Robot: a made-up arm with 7 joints.
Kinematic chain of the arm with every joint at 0, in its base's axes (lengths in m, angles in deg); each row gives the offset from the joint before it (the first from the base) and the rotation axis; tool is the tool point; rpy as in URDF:
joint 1: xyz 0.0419 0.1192 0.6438 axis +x
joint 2: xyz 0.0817 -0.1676 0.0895 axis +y
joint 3: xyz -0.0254 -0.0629 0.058 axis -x
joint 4: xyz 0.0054 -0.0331 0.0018 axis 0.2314 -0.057 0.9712
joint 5: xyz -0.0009 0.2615 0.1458 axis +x
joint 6: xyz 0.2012 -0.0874 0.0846 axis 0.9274 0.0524 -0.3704
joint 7: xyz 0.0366 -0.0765 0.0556 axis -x
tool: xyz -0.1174 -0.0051 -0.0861 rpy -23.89 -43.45 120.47
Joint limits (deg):
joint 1: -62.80..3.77
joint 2: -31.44..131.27
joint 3: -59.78..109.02
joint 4: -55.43..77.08
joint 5: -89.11..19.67
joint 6: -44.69..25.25
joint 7: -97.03..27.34
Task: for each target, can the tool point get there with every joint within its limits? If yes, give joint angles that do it. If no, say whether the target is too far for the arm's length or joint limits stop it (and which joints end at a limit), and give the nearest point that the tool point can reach.
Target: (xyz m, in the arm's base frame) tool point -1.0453 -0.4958 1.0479
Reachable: no: too far | nearest point -0.4143 -0.3119 0.9487 | short by 0.665 m
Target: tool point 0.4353 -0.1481 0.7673
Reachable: yes | joints -9.92 92.34 -28.40 56.64 5.49 -30.54 -12.81
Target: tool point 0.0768 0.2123 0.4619
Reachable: yes | joints -38.02 68.98 75.42 -4.41 -70.65 -36.04 4.62
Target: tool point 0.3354 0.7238 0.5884
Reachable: no: joint limits stop it (at a limit: joint 1, joint 4, joint 5, joint 6, joint 7) | nearest point 0.3008 0.6086 0.6612 | short by 0.141 m
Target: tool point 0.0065 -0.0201 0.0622
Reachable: no: joint limits stop it (at a limit: joint 1, joint 2, joint 4, joint 5, joint 6, joint 7) | nearest point 0.0919 -0.0249 0.1506 | short by 0.123 m
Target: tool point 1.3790 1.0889 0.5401
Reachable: no: too far | nearest point 0.6011 0.4606 0.7790 | short by 1.028 m
